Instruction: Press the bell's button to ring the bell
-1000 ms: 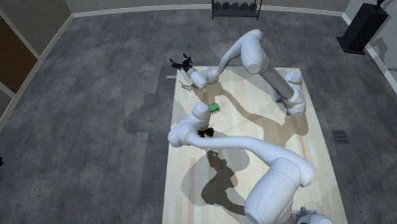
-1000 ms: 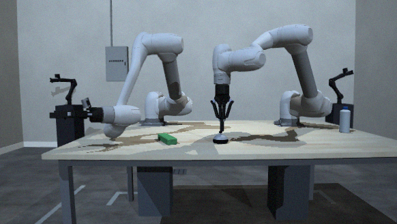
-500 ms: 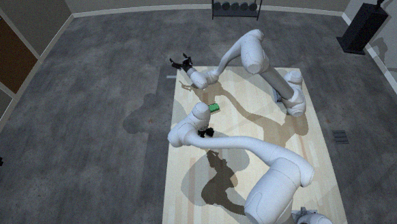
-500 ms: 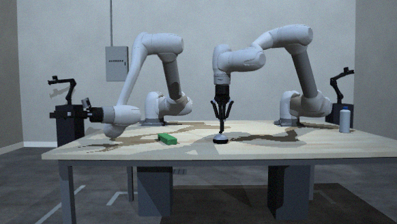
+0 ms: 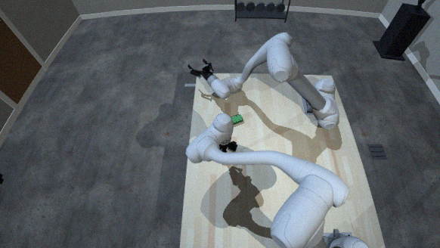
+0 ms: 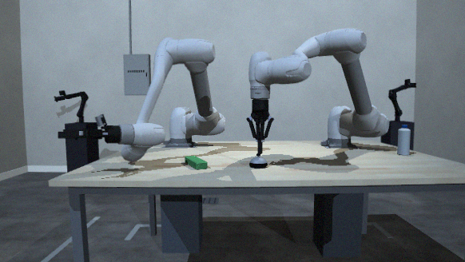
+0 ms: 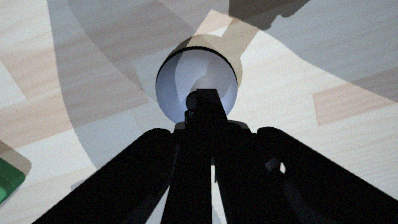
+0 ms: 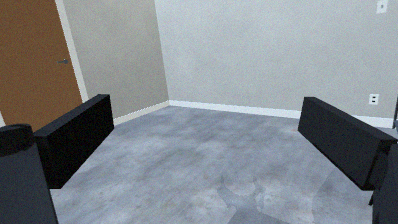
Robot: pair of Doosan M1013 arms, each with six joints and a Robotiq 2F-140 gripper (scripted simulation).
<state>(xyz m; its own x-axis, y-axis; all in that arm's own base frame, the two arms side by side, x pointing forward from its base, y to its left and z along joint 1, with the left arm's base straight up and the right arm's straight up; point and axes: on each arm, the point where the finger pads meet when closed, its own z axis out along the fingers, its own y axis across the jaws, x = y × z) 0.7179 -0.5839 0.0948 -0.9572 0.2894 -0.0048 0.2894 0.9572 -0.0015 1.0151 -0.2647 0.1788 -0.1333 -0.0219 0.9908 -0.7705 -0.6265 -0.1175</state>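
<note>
Now: the black button 1 cm to the right of my left hand and 4 cm below it. Round my left hand: bell (1 cm to the right, 6 cm below); white bottle (36 cm behind, 83 cm to the left, 1 cm below).
</note>
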